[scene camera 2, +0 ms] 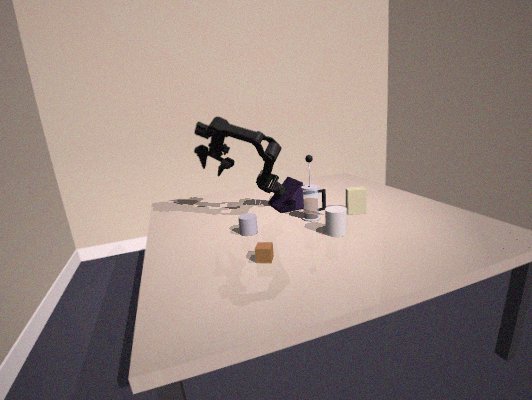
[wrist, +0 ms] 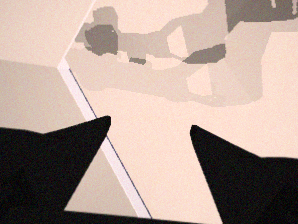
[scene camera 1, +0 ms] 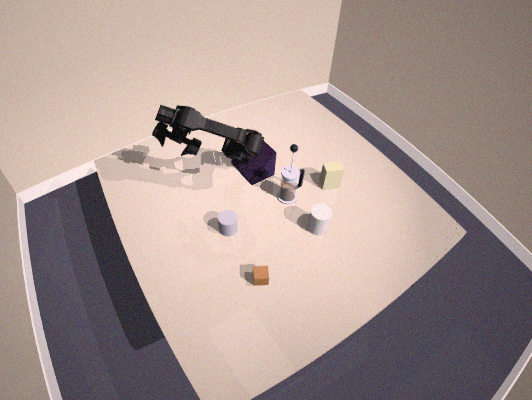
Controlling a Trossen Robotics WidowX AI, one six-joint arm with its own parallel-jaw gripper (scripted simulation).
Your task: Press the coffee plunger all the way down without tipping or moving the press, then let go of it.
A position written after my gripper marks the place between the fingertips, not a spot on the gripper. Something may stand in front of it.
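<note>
There is a coffee press (scene camera 1: 290, 175), and I see it in scene camera 2 as well, the same coffee press (scene camera 2: 310, 193). In the wrist view the press is out of frame. My gripper (wrist: 150, 124) is open and holds nothing.
</note>
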